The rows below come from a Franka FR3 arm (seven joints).
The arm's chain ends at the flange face. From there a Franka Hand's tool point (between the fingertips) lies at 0.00 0.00 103.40 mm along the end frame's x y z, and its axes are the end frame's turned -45 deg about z.
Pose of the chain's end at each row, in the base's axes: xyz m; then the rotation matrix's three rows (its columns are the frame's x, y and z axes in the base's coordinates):
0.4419 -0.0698 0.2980; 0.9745 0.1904 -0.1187; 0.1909 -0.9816 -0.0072; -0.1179 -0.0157 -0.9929
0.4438 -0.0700 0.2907; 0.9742 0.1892 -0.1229; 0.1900 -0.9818 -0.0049; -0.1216 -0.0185 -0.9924
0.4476 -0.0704 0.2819; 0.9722 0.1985 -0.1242; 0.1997 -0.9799 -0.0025; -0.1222 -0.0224 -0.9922
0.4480 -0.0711 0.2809; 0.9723 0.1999 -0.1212; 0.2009 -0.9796 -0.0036; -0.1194 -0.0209 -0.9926
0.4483 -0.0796 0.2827; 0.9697 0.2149 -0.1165; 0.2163 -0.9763 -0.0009; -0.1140 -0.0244 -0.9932
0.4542 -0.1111 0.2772; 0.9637 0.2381 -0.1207; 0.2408 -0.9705 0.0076; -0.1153 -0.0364 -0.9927
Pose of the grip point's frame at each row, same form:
0.4296 -0.0705 0.1953; 0.5544 0.8237 -0.1187; 0.8291 -0.5591 -0.0072; -0.0723 -0.0945 -0.9929
0.4311 -0.0705 0.1881; 0.5551 0.8226 -0.1229; 0.8286 -0.5599 -0.0049; -0.0729 -0.0991 -0.9924
0.4348 -0.0707 0.1793; 0.5471 0.8278 -0.1242; 0.8341 -0.5517 -0.0025; -0.0706 -0.1022 -0.9922
0.4355 -0.0715 0.1783; 0.5462 0.8289 -0.1212; 0.8347 -0.5506 -0.0036; -0.0697 -0.0992 -0.9926
0.4363 -0.0797 0.1800; 0.5337 0.8376 -0.1165; 0.8433 -0.5374 -0.0009; -0.0634 -0.0979 -0.9932
0.4417 -0.1103 0.1746; 0.5131 0.8498 -0.1207; 0.8565 -0.5160 0.0076; -0.0558 -0.1073 -0.9927

